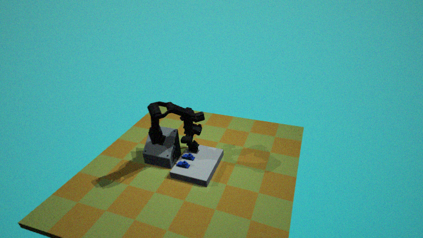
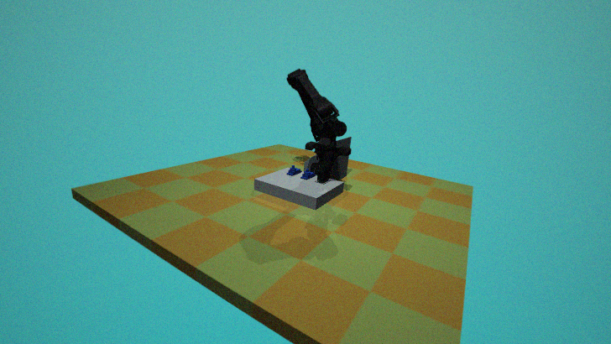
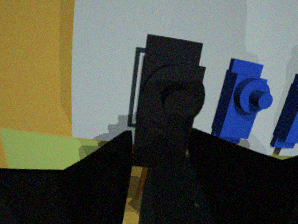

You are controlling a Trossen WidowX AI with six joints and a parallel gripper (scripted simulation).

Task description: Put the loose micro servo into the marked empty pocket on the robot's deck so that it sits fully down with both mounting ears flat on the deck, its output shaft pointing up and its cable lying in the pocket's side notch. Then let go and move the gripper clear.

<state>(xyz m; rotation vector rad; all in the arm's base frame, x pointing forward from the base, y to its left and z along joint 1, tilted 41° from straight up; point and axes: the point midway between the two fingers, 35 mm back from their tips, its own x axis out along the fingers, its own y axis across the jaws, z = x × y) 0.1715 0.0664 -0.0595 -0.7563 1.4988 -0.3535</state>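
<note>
Right now my gripper tip is 130 mm short of the grey deck, 70 mm to the left of it and 80 mm above it.
</note>
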